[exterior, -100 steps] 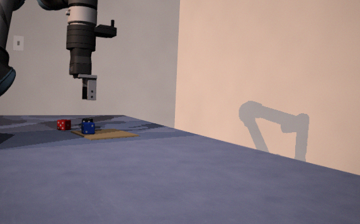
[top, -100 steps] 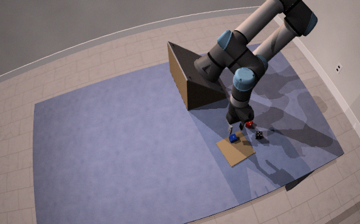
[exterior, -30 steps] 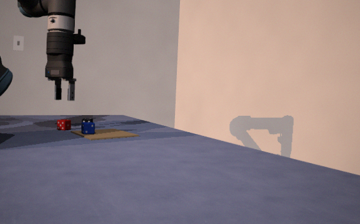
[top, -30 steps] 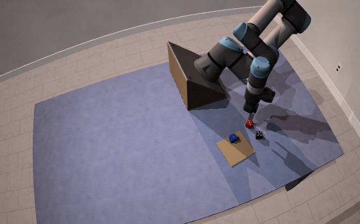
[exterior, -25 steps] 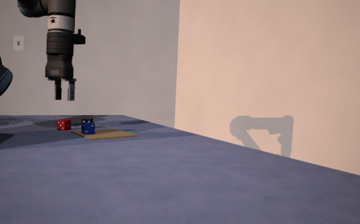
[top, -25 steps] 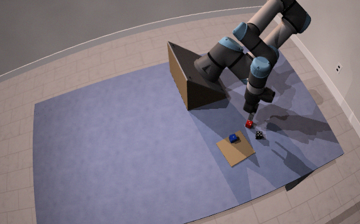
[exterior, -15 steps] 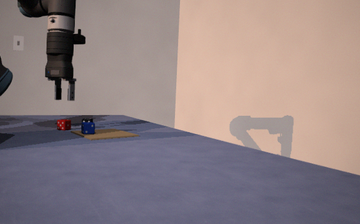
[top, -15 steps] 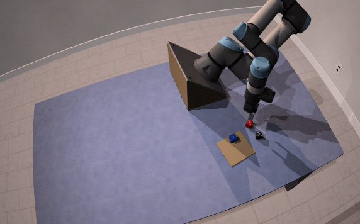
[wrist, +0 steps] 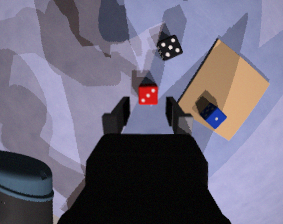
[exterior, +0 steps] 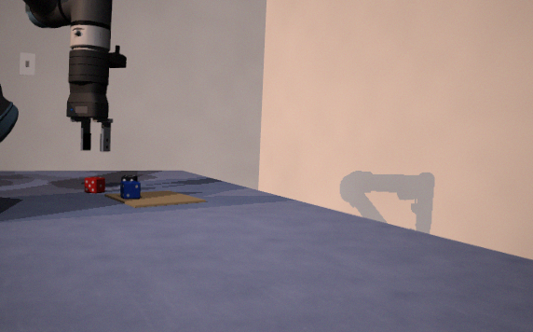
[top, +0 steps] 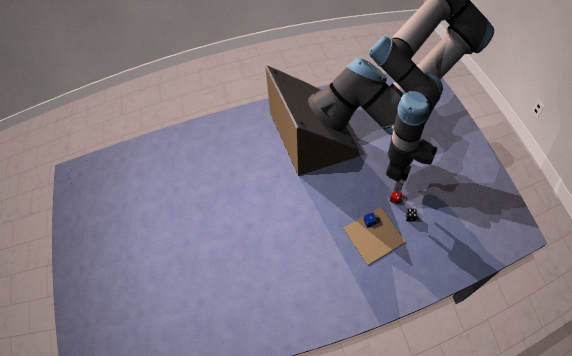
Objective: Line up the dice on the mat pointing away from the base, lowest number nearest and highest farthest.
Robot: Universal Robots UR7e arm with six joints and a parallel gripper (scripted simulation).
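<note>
My hand is 9 cm above the red die. From my hand the other things lie so: blue die (11 cm to the right, 8 cm below, 5 cm ahead); then tan mat (11 cm to the right, 10 cm below, 10 cm ahead); then black die (9 cm below, 7 cm ahead, 2 cm to the left).
</note>
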